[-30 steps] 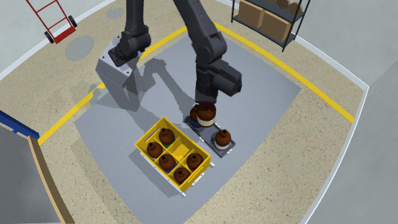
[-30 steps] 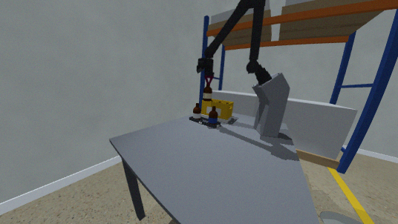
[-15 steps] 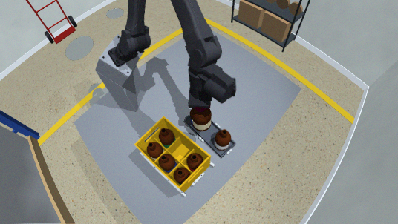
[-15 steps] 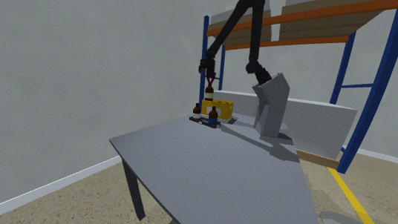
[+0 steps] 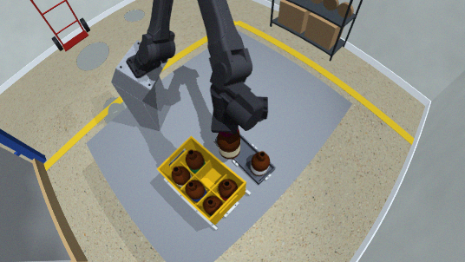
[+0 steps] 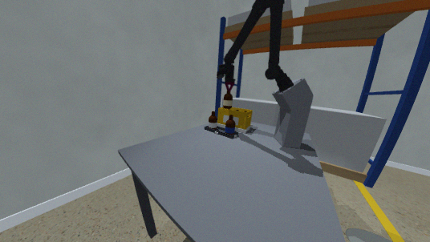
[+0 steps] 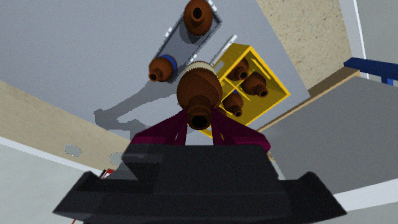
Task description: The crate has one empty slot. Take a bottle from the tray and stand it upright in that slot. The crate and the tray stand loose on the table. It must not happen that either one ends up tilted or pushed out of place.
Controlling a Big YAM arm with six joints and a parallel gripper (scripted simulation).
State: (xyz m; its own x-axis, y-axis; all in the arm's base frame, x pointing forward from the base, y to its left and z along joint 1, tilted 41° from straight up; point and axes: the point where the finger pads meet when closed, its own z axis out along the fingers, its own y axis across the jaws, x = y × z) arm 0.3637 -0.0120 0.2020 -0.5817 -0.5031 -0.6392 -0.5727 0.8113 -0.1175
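My hand is 6 cm above the glass bottle. The rest, counted from my hand: yellow crate (25 cm below, 14 cm to the right); then dark tray (32 cm below, 8 cm to the left, 1 cm behind).
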